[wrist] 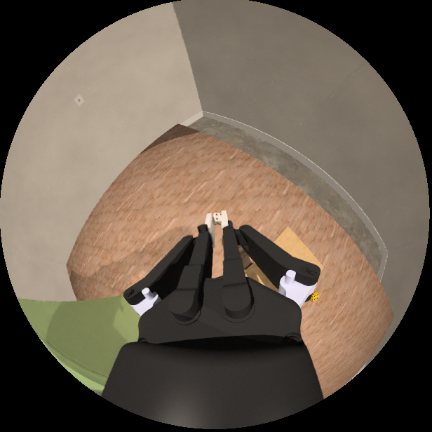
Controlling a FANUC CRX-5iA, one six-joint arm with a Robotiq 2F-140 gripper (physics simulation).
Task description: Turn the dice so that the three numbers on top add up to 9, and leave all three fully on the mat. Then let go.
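My gripper (pixel 217 219) is shut on a white die (pixel 217 218), which is held between the pale fingertips. Several dark pips show on the side of the die that faces the camera. A yellow die (pixel 314 296) with dark pips shows at the right, beside the gripper's right linkage, which hides part of that area. A tan mat (pixel 295 245) lies to the right of the fingers and is partly covered by the gripper's linkage. A third die does not show in this view. The numbers on top cannot be read surely.
The wooden table top (pixel 185 185) spreads around and beyond the fingers. A green surface (pixel 75 330) shows at the lower left. Grey floor and walls lie beyond the table's edges. The dark gripper body fills the bottom of the view.
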